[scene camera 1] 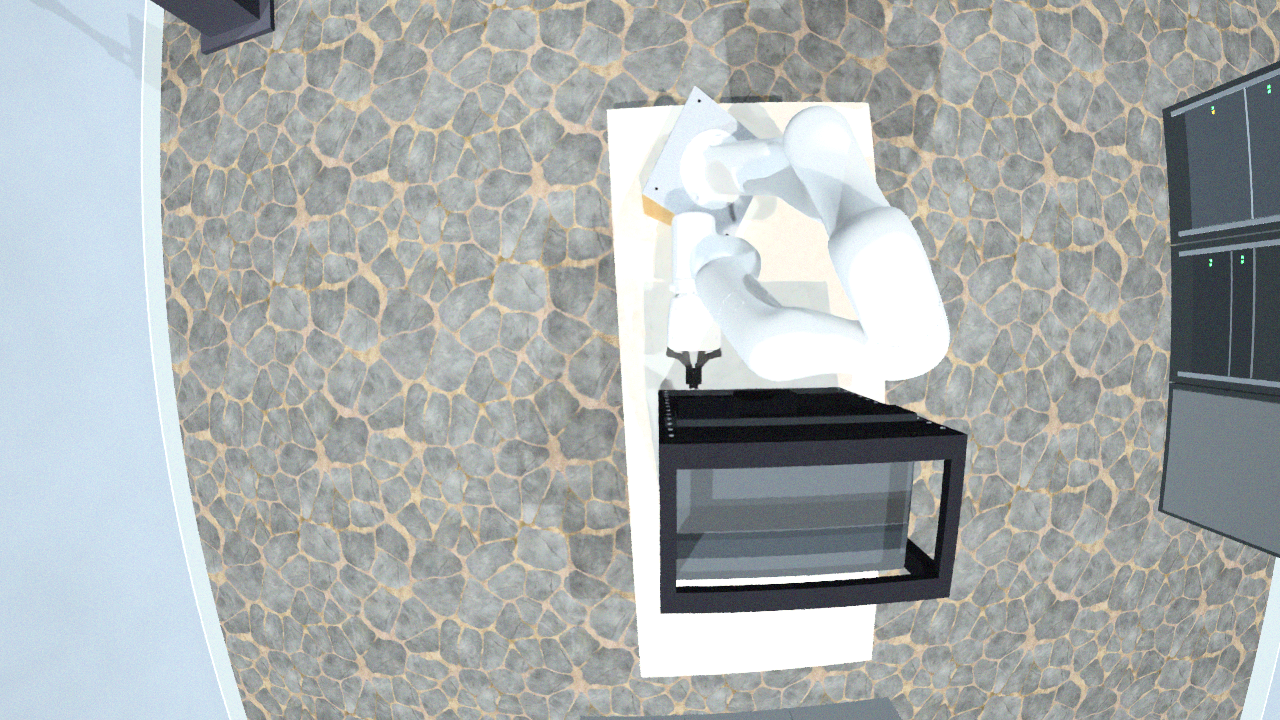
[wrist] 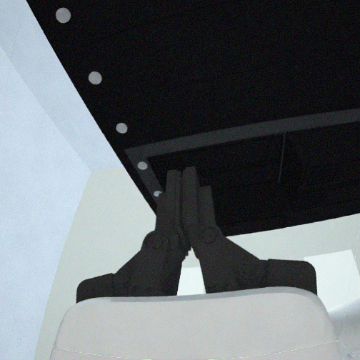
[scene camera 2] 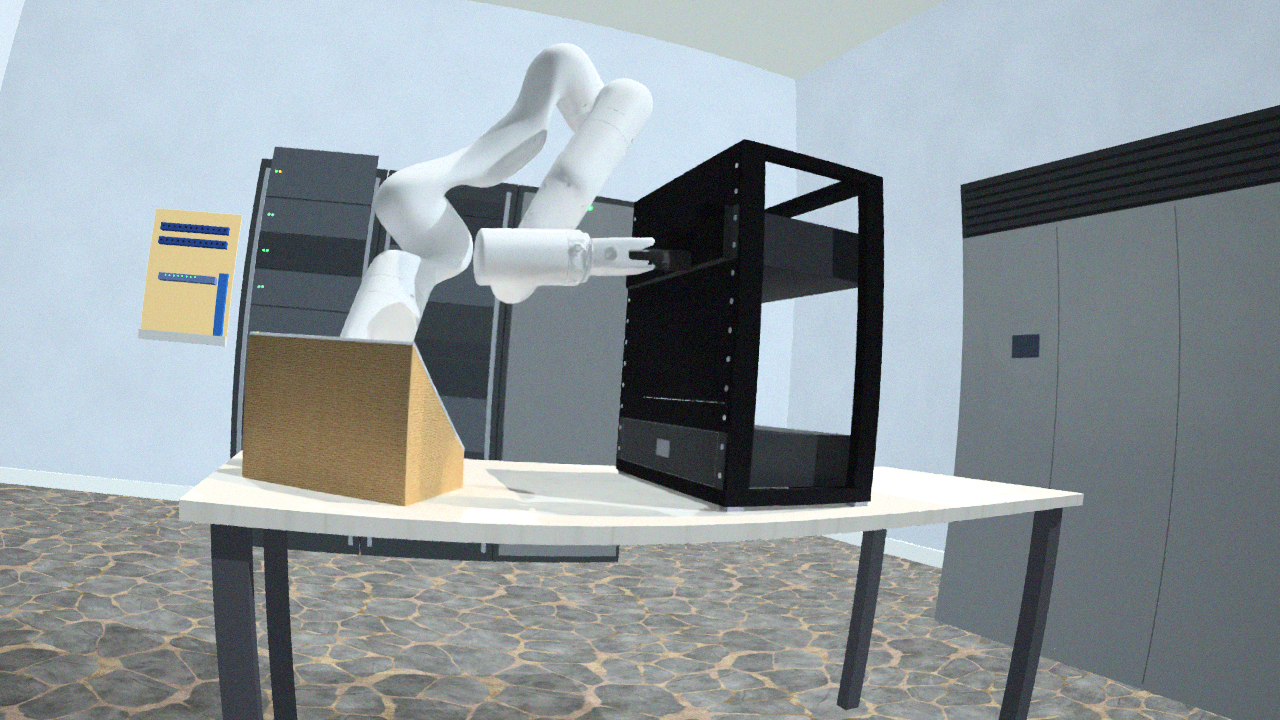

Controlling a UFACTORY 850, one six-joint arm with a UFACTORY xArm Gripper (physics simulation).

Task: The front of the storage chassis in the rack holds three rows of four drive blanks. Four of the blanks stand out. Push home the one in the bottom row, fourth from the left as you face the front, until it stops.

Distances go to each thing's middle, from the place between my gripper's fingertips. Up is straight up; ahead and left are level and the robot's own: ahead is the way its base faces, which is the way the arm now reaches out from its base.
Right now the black rack [scene camera 2: 695, 335] is 20 cm ahead of my hand, 16 cm to the left of it and 9 cm below it.
